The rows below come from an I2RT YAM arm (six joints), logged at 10 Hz.
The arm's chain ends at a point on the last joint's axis. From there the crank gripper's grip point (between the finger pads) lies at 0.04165 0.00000 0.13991 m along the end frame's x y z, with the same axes.
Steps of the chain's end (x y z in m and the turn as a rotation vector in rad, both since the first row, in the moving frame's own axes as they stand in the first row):
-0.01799 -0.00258 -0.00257 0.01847 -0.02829 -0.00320
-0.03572 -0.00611 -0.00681 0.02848 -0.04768 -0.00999
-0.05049 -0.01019 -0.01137 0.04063 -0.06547 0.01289
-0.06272 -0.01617 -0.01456 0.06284 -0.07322 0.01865
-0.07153 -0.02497 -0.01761 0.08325 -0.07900 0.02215
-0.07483 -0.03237 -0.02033 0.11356 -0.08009 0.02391
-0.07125 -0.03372 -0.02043 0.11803 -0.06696 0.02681
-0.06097 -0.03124 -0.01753 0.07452 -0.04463 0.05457
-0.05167 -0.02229 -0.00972 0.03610 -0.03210 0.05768
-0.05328 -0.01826 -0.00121 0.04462 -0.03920 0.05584
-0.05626 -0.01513 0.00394 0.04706 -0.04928 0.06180
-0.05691 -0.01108 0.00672 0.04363 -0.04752 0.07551
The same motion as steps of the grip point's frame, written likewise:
-0.02197 -0.00530 -0.00147 0.01847 -0.02829 -0.00320
-0.04246 -0.01050 -0.00505 0.02848 -0.04768 -0.00999
-0.05970 -0.01545 -0.00905 0.04063 -0.06547 0.01289
-0.07298 -0.02436 -0.01214 0.06284 -0.07322 0.01865
-0.08257 -0.03593 -0.01521 0.08325 -0.07900 0.02215
-0.08595 -0.04754 -0.01830 0.11356 -0.08009 0.02391
-0.08048 -0.04936 -0.01887 0.11803 -0.06696 0.02681
-0.06702 -0.03962 -0.01612 0.07452 -0.04463 0.05457
-0.05610 -0.02509 -0.00850 0.03610 -0.03210 0.05768
-0.05868 -0.02236 0.00023 0.04462 -0.03920 0.05584
-0.06307 -0.01940 0.00573 0.04706 -0.04928 0.06180
-0.06348 -0.01433 0.00847 0.04363 -0.04752 0.07551

